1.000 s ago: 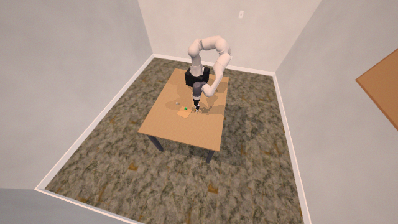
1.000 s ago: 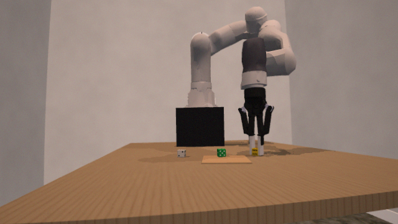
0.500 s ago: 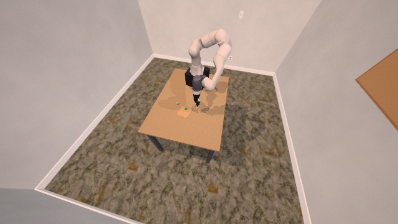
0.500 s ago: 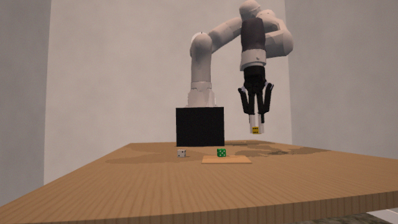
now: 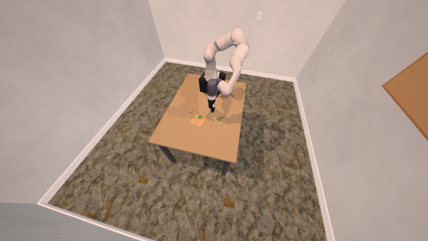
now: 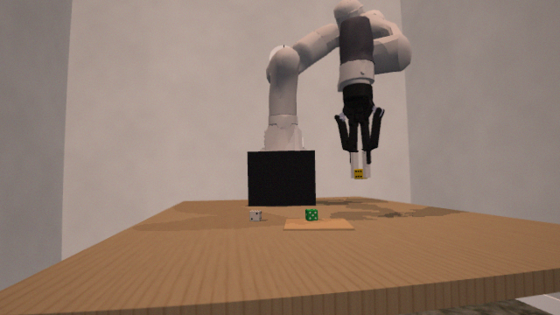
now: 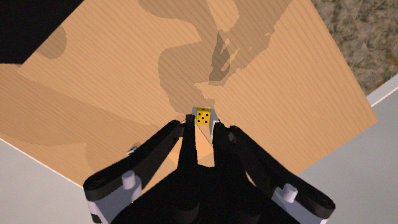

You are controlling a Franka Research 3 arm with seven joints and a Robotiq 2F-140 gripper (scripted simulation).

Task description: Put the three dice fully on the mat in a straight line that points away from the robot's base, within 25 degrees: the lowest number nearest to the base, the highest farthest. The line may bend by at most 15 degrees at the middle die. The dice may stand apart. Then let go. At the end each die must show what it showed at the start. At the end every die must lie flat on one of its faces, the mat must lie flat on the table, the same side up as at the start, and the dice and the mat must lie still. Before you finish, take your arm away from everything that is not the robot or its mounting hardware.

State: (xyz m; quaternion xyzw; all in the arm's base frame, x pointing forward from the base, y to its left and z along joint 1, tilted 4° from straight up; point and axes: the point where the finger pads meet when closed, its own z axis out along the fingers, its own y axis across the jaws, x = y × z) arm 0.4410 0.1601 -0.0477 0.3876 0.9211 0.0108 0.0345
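Now: hand 7 cm short of the tan mat, 13 cm to the left of it and 13 cm above it. From my hand the other things lie so: white die (2 cm behind, 27 cm to the right, 12 cm below); then green die (2 cm ahead, 13 cm to the right, 12 cm below); then yellow die (2 cm below).
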